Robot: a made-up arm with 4 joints.
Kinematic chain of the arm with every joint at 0, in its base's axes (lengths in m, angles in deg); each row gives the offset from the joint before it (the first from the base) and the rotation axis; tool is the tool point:
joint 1: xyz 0 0 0.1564 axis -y
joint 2: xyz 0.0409 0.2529 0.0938 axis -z
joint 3: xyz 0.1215 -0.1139 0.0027 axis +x
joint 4: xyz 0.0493 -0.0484 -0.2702 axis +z
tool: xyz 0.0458 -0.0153 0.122
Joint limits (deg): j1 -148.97..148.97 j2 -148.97..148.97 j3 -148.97..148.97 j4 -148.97..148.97
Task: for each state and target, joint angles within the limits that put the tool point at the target. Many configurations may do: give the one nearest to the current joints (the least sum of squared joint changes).
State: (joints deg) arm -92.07 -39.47 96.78 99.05
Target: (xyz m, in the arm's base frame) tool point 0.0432 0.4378 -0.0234
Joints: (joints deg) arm -121.62 -55.54 108.27 66.44
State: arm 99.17 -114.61 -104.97 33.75
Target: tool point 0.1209 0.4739 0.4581
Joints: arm 46.18 -90.89 -86.55 35.64
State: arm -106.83 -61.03 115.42 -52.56
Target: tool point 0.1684 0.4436 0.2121
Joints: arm -76.24 -94.42 148.97 -42.32
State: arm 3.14 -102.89 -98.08 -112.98
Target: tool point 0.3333 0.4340 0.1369
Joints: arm -33.08 -98.13 -82.70 -105.18
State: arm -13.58 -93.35 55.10 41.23
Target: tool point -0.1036 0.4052 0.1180
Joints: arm 13.87 -137.35 53.94 44.97
